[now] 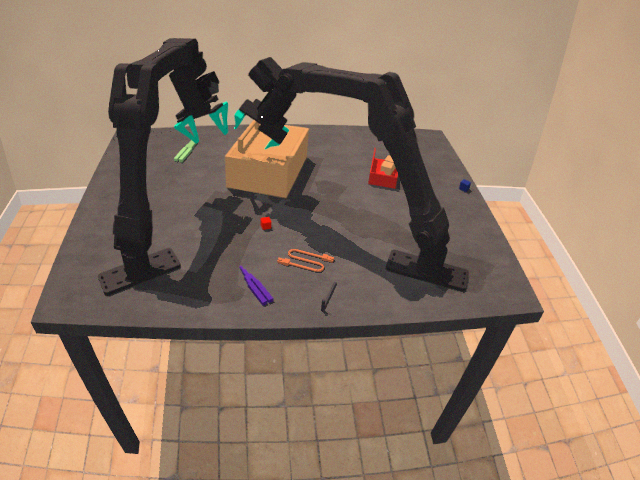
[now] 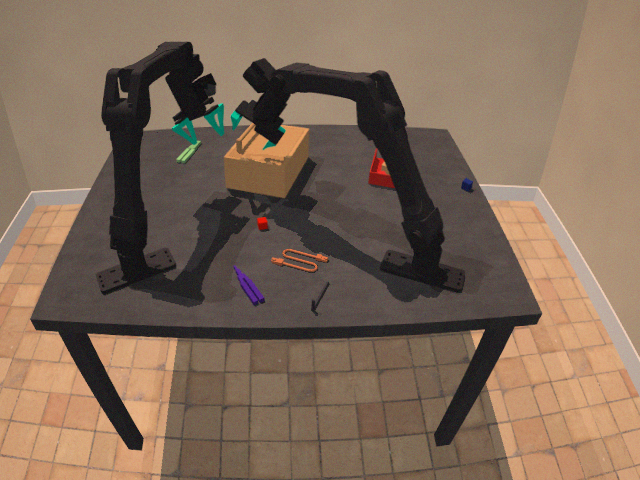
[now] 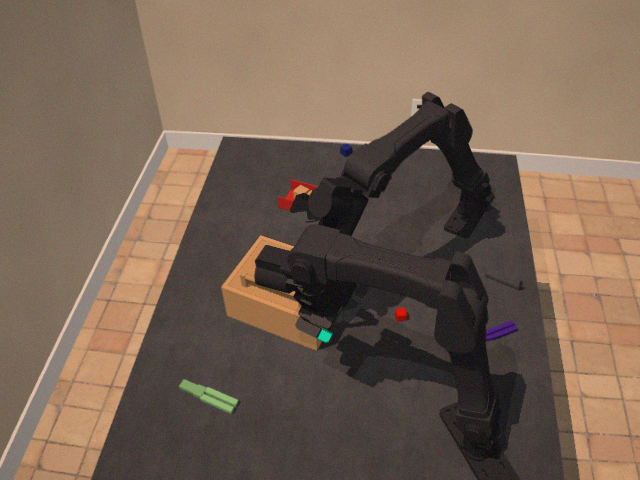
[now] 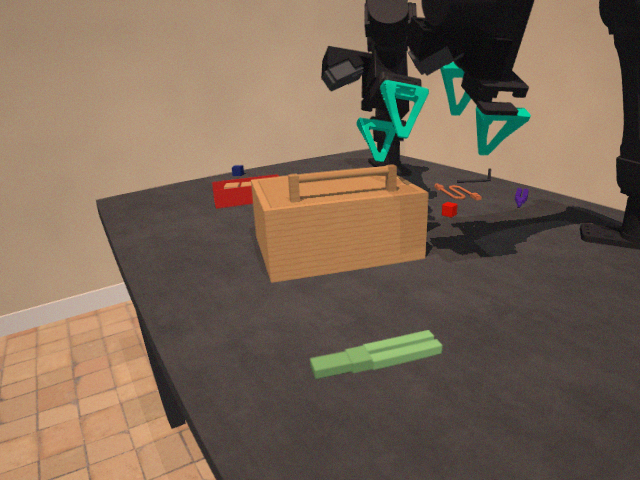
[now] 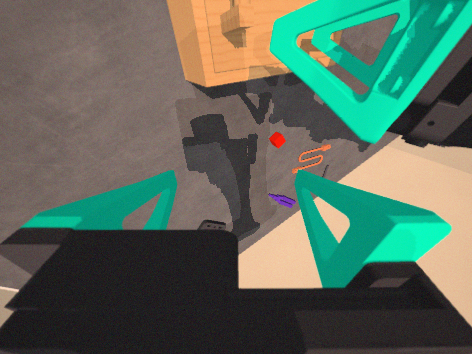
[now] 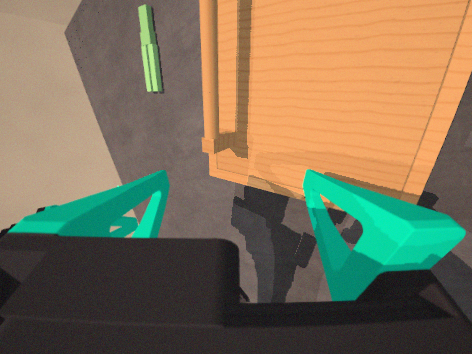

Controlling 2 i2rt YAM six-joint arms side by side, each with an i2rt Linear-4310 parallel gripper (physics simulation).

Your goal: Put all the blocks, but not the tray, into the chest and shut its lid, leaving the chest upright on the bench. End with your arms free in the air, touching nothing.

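Pixels of known places: left gripper, fingertip midpoint: (image 1: 211, 138) (image 2: 208, 139) (image 3: 336, 310) (image 4: 468, 133) (image 5: 235, 176); right gripper, fingertip midpoint: (image 1: 250, 137) (image 2: 248, 138) (image 4: 390, 150) (image 5: 297, 34) (image 6: 236, 177); left arm's base, link origin: (image 1: 138, 272) (image 2: 135, 271) (image 3: 477, 447) (image 4: 637, 242); right arm's base, link origin: (image 1: 427, 271) (image 2: 423, 272) (image 3: 469, 212).
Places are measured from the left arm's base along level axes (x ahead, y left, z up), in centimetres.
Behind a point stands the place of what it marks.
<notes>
The wooden chest (image 1: 255, 175) {x 13.9, y -39.5, z 5.6 cm} (image 2: 254, 175) {x 13.8, y -39.7, z 5.8 cm} (image 4: 346, 237) {x 28.7, y -42.6, z 5.1 cm} stands upright at the back, its lid (image 4: 330, 187) {x 23.1, y -47.6, z 10.2 cm} (image 6: 340, 100) {x 17.5, y -47.4, z 10.2 cm} lying level inside the rim, handle up. A red block (image 1: 265, 223) {x -1.5, y -33.9, z 2.0 cm} (image 2: 262, 223) {x -1.6, y -34.1, z 2.0 cm} (image 3: 401, 314) {x -0.2, y -33.9, z 2.2 cm} (image 4: 449, 209) {x 0.6, y -34.4, z 1.5 cm} lies in front of it. A blue block (image 1: 464, 185) {x -14.3, y -94.5, z 2.0 cm} (image 3: 345, 149) {x -13.0, y -94.5, z 2.6 cm} (image 4: 237, 169) {x -12.6, y -94.8, z 1.9 cm} lies near the right edge. The red tray (image 1: 383, 180) {x -0.8, y -72.8, z 2.1 cm} (image 4: 230, 198) {x 10.4, y -78.3, z 1.8 cm} holds wood-coloured block material (image 1: 387, 165) (image 3: 301, 191); I cannot tell how many pieces. My right gripper (image 4: 391, 147) {x 17.9, y -40.2, z 15.2 cm} (image 6: 236, 177) {x 17.9, y -40.2, z 15.2 cm} is open above the chest. My left gripper (image 1: 211, 137) {x 17.8, y -28.8, z 18.4 cm} (image 4: 469, 133) {x 17.8, y -28.8, z 18.4 cm} (image 5: 235, 176) {x 17.8, y -28.8, z 18.4 cm} is open in the air, left of the chest.
A green tool (image 1: 185, 151) {x 44.2, y -30.4, z 1.1 cm} (image 4: 377, 355) {x 46.3, y -31.0, z 1.1 cm} lies left of the chest. An orange cable (image 1: 306, 260) {x -16.3, y -36.2, z 0.4 cm}, purple pliers-like tool (image 1: 256, 287) {x -18.6, y -21.7, z 1.1 cm} and dark hex key (image 1: 328, 297) {x -28.5, y -33.8, z 0.5 cm} lie toward the front. The two arms come close together above the chest's left side.
</notes>
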